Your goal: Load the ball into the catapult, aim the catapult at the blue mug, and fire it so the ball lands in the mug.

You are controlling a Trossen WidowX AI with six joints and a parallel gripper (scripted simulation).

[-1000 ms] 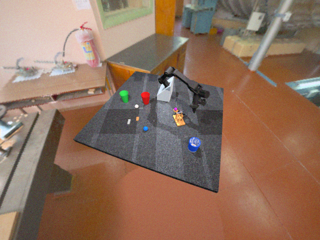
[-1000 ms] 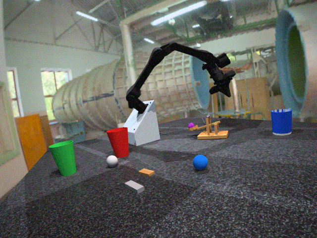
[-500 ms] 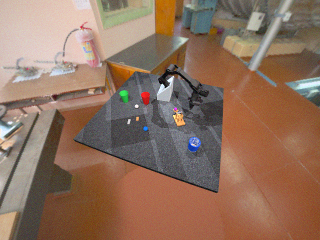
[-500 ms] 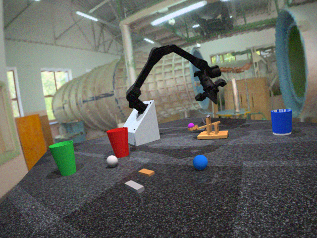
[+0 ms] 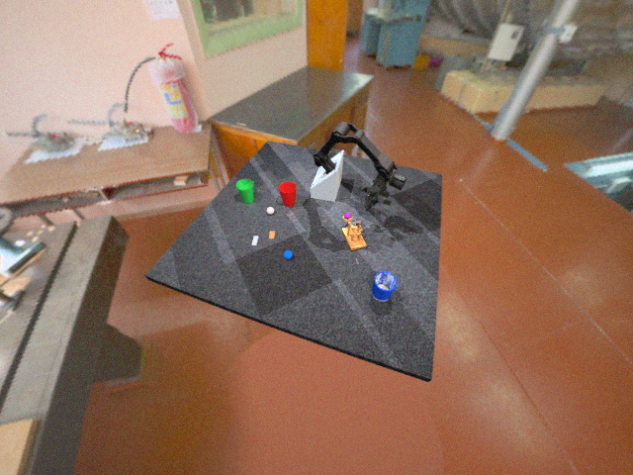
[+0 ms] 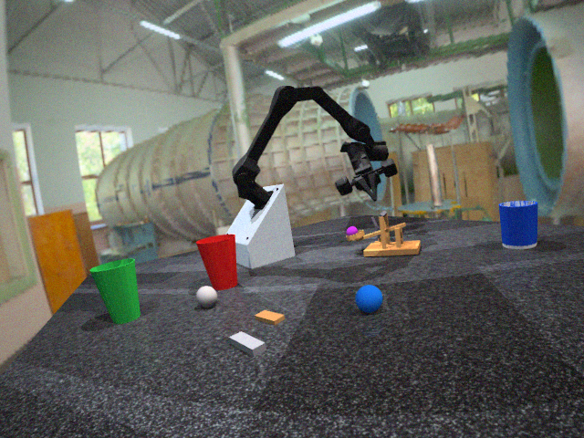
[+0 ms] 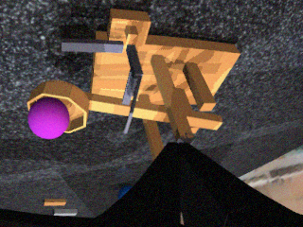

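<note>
Right now my gripper tip is 1 cm past the purple ball, 9 cm to the left of it and 7 cm above it. The rest, counted from my gripper tip: blue ball 28 cm ahead, 32 cm to the right, 11 cm below; blue mug 36 cm ahead, 13 cm to the left, 10 cm below; catapult 4 cm ahead, 5 cm to the right, 8 cm below.
</note>
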